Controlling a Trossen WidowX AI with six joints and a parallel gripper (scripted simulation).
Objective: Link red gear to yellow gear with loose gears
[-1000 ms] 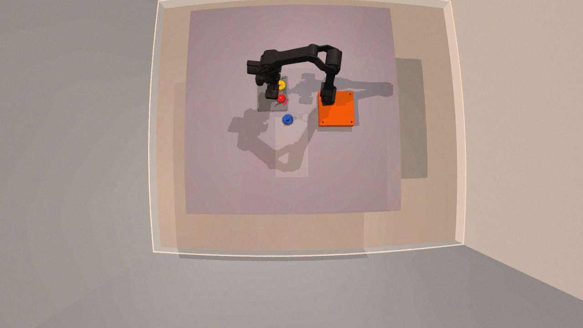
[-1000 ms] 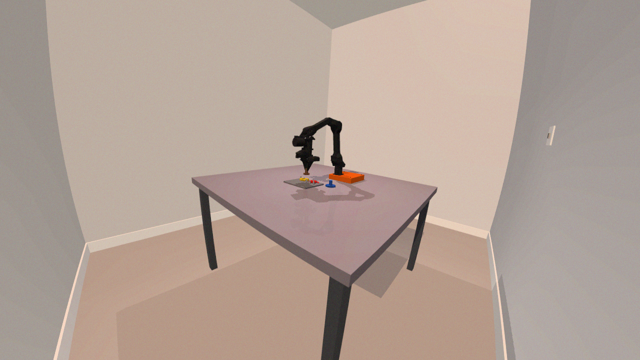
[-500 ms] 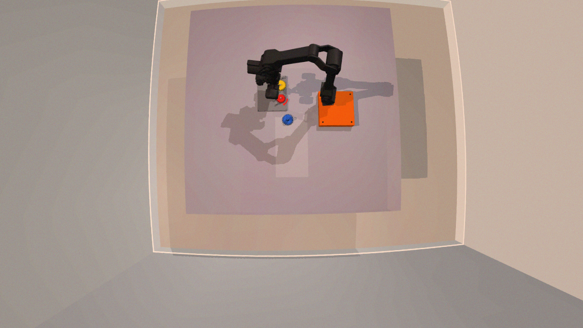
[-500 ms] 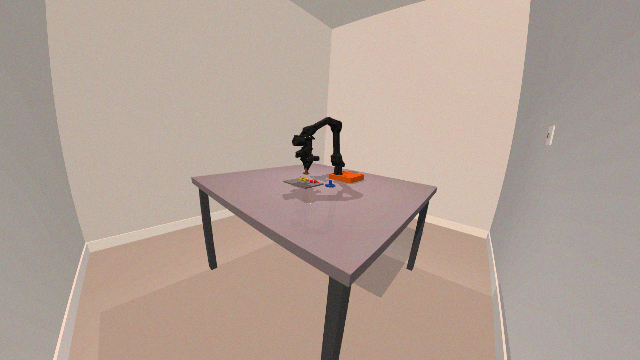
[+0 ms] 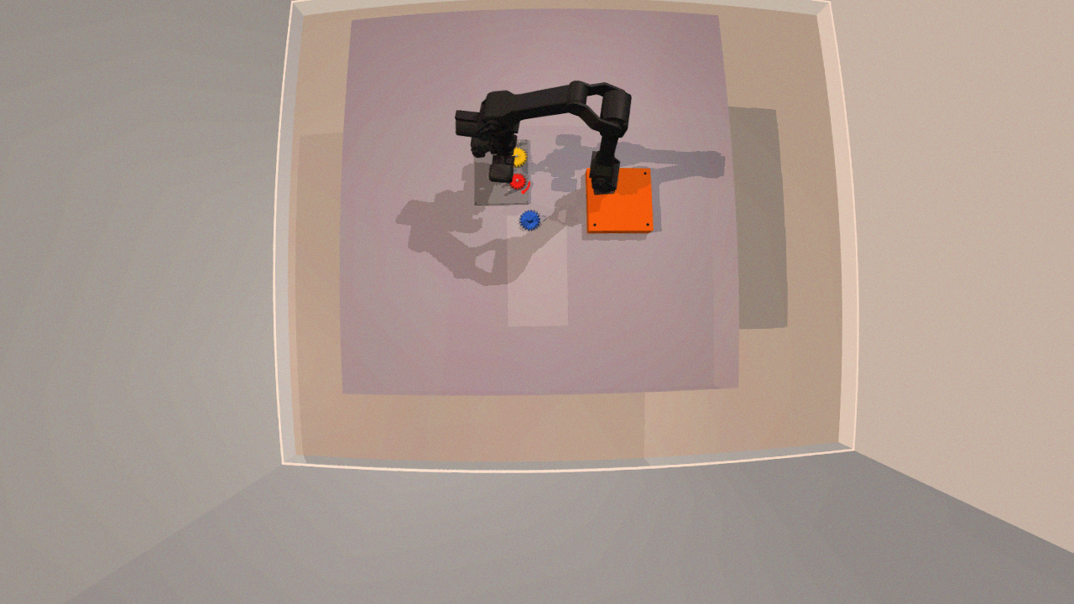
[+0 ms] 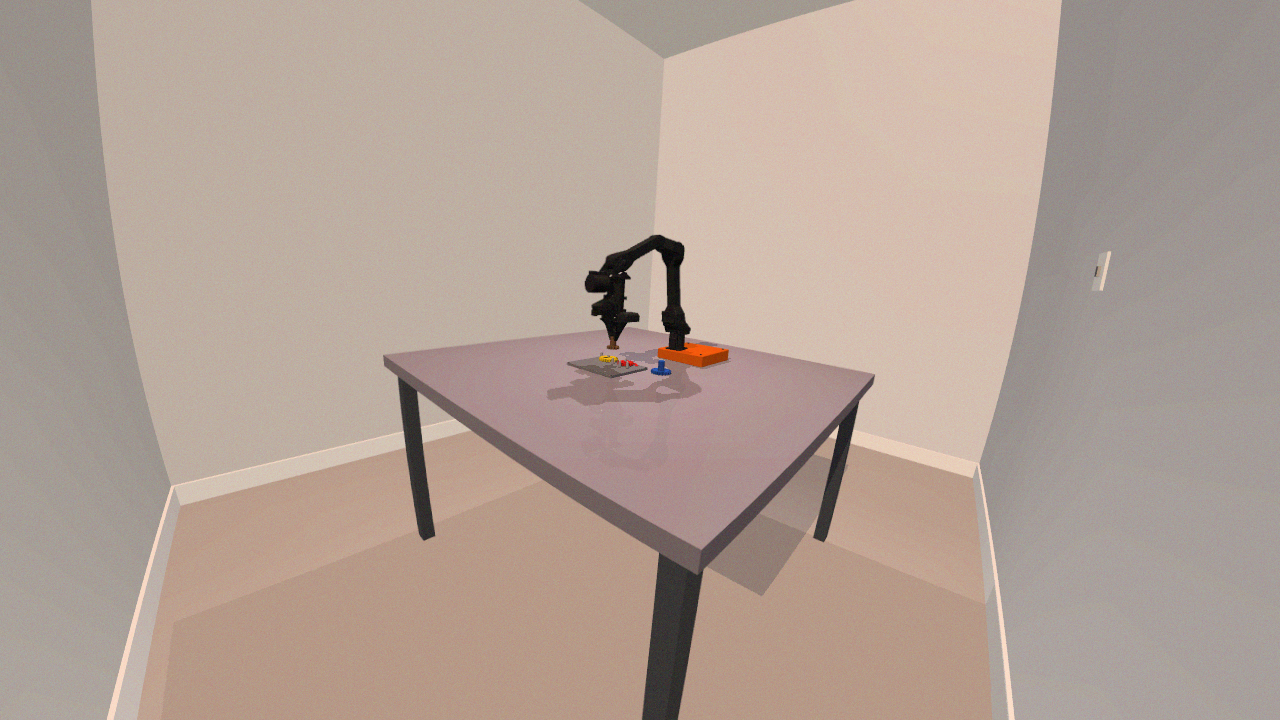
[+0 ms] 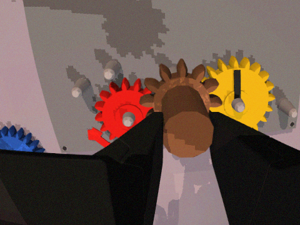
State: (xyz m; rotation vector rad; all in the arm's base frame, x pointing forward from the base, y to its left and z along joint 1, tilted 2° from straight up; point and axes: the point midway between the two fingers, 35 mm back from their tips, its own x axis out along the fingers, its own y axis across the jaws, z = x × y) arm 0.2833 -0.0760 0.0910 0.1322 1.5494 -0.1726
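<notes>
Now: gripper tip 2 cm past the red gear, 4 cm to the right of it and 7 cm above it. From my gripper tip the other things lie so: brown gear (1 cm below); red arrow (5 cm behind, 6 cm to the left, 8 cm below); yellow gear (3 cm behind, 4 cm to the right, 7 cm below).
</notes>
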